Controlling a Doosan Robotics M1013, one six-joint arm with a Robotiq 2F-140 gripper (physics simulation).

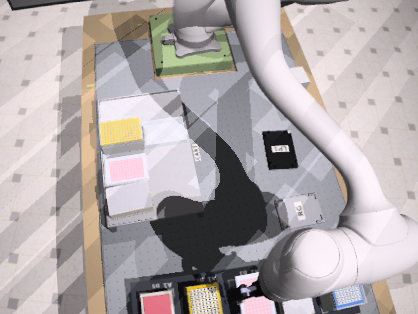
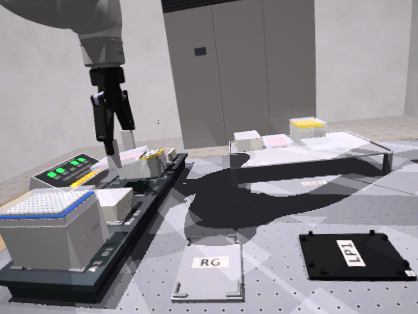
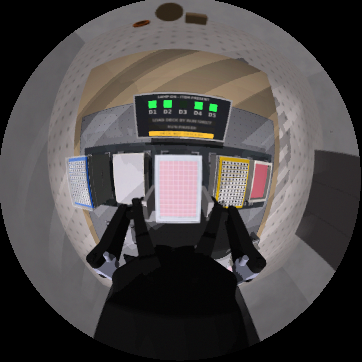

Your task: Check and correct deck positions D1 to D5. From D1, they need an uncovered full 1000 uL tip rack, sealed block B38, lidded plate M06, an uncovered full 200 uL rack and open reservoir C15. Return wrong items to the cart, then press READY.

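Frame: origin at the arm's base, x ahead, y left, z up, level; centimetres.
Seen in the pictures: gripper, fingertip midpoint: (image 2: 123, 161) (image 3: 177, 192); arm's base, link origin: (image 1: 193, 38).
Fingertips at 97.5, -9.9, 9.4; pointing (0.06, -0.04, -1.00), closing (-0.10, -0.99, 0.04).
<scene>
Pixels of each thing's top centre, then the offset from my fingertips to it, as dx, dy, dz. "spot": a spot on its surface instead.
- lidded pink plate, top centre: (image 3: 177, 192) (image 1: 257, 298) (image 2: 118, 152) +0.8, +0.0, +2.6
- panel, surface spot: (image 3: 182, 116) (image 2: 76, 170) spot: +14.8, -2.3, -1.6
- blue-rimmed tip rack, top centre: (image 2: 45, 198) (image 3: 75, 183) (image 1: 346, 282) +4.2, +24.1, +2.1
- white sealed block, top centre: (image 2: 97, 197) (image 3: 127, 179) (image 1: 295, 293) +2.7, +11.8, -4.1
- yellow-rimmed tip rack, top centre: (image 3: 233, 184) (image 1: 205, 309) (image 2: 140, 153) -0.3, -12.8, -1.8
- red open reservoir, top centre: (image 3: 261, 182) -1.9, -25.1, -5.1
- cart, surface spot: (image 2: 337, 142) spot: -59.4, -8.3, -4.4
- yellow rack, top centre: (image 1: 120, 129) (image 2: 306, 120) -56.6, -24.3, -0.2
- white block, top centre: (image 1: 128, 197) (image 2: 246, 135) -35.4, -25.9, -3.0
- clear lid, top centre: (image 1: 164, 130) (image 2: 320, 142) -55.6, -10.9, -4.7
- black LP1 pad, top centre: (image 2: 350, 247) (image 1: 281, 147) -43.5, +26.8, -11.2
- grey RG nest, top centre: (image 2: 209, 259) (image 1: 300, 210) (image 3: 121, 234) -20.8, +25.0, -11.8
My gripper (image 1: 247, 291) (image 2: 121, 150) (image 3: 177, 192) is shut on a lidded pink plate (image 1: 258, 305) (image 2: 135, 154) (image 3: 177, 187), gripping its long sides. It holds the plate just above deck slot D3, whose lamp on the panel (image 3: 182, 116) (image 2: 67, 169) is dark. A blue-rimmed tip rack (image 1: 349, 295) (image 2: 46, 202) (image 3: 79, 182) stands in D1, seemingly under a clear cover. A white sealed block (image 1: 299, 305) (image 2: 116, 199) (image 3: 128, 177) is in D2. A yellow-rimmed tip rack (image 1: 203, 299) (image 2: 151, 153) (image 3: 232, 180) is in D4. A red open reservoir (image 1: 157, 302) (image 3: 259, 180) is in D5.
The cart (image 1: 168, 169) (image 2: 337, 141) holds a yellow rack (image 1: 120, 129) (image 2: 307, 126), a pink plate (image 1: 126, 169) (image 2: 276, 139), a white block (image 1: 129, 199) (image 2: 247, 139) and a clear lid (image 1: 165, 129). The black LP1 pad (image 1: 279, 148) (image 2: 354, 255) and grey RG nest (image 1: 300, 209) (image 2: 211, 270) lie mid-table.
</scene>
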